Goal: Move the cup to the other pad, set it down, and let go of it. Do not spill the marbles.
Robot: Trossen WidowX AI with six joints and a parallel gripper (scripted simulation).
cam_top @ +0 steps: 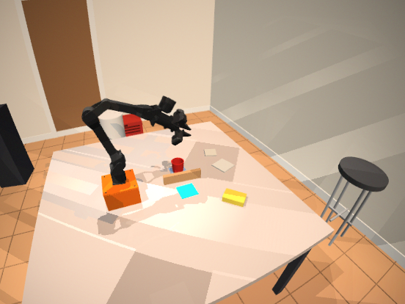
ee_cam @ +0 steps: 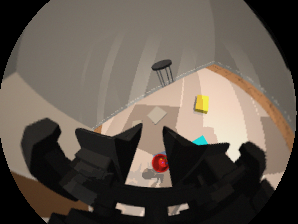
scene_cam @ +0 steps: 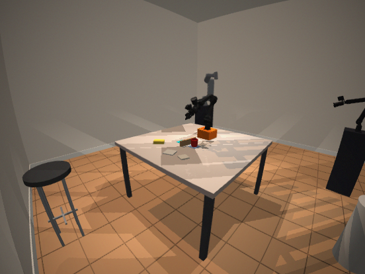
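Right now the red cup is 240 mm below my gripper tip, 60 mm behind it and 50 mm to the left of it. From my gripper tip the other things lie so: blue pad (280 mm below, 60 mm to the left, 60 mm behind); then cyan pad (280 mm below, 120 mm to the right, 50 mm behind); then wooden bar (260 mm below, 60 mm behind, 30 mm to the right).
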